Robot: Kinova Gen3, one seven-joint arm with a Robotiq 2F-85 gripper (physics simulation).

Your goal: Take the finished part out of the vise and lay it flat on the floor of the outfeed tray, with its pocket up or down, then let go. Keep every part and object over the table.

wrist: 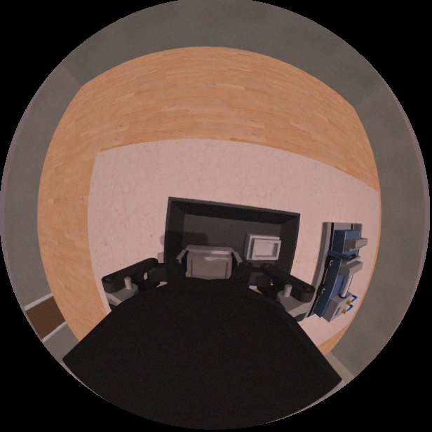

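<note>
My gripper (209,258) is shut on a grey metal part (209,265), held between both fingertips with a shallow rectangular recess facing the camera. The held part is over the near left portion of the black outfeed tray (235,206); its height above the tray floor is hard to tell. Another light grey part (264,248) lies flat in the right half of the tray with its pocket up, apart from the held one. The blue and grey vise (327,280) stands to the right of the tray, and no part shows clearly between its jaws. The tray's near side is hidden behind my gripper.
The tray's dark walls stand up around its floor, with the far wall and right wall in sight. A small bit of a yellow and blue object (255,289) shows behind the gripper's body. The pale table (135,190) reaches around the tray, with wooden floor beyond its edges.
</note>
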